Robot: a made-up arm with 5 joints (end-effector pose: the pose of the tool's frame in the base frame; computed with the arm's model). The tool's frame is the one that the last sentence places.
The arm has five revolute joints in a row. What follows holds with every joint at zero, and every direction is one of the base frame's. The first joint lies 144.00 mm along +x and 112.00 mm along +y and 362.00 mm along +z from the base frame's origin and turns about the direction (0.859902, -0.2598, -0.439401). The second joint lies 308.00 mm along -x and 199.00 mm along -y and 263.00 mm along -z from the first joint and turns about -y. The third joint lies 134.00 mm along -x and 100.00 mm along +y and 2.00 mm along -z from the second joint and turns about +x. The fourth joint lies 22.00 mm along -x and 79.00 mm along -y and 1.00 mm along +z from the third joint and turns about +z. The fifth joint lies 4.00 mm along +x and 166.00 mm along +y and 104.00 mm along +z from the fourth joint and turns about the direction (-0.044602, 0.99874, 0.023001). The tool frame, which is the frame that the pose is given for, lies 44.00 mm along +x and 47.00 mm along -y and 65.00 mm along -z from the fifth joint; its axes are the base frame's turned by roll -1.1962, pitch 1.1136 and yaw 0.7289 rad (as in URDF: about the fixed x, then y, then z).
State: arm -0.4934 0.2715 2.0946 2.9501 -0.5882
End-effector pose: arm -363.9 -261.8 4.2 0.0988 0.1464 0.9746 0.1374
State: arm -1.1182 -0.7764 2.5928 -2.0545 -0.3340
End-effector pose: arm -284.6 -261.3 375.5 0.3613 0.4458 0.8161 -0.0688
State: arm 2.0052 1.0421 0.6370 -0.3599 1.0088
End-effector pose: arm 149.3 663.1 457.6 0.8816 0.0375 -0.4682 0.0468
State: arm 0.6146 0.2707 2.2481 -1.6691 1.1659
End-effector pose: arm -112.2 289.7 -4.0 0.0254 0.6498 -0.3422 0.6783
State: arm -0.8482 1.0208 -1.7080 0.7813 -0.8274
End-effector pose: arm -187.5 -298.9 148.1 0.4751 0.8771 -0.0481 -0.0521
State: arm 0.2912 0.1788 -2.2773 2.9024 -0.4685
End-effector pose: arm -396.7 306.9 133.4 0.2075 -0.0665 -0.2053 -0.9541
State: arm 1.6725 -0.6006 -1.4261 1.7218 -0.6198
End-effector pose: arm -184.8 529.3 410.5 0.2952 -0.4798 -0.5031 0.6554
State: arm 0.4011 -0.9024 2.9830 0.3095 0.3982
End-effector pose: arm -284.4 108.7 148.7 0.7092 0.5315 -0.4624 0.0268
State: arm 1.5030 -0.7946 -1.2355 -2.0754 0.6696
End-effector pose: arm 8.3 356.0 239.8 0.7215 0.2122 0.6572 0.0499
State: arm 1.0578 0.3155 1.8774 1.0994 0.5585
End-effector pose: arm -205.0 574.6 29.3 0.5280 -0.3893 -0.7548 0.0048
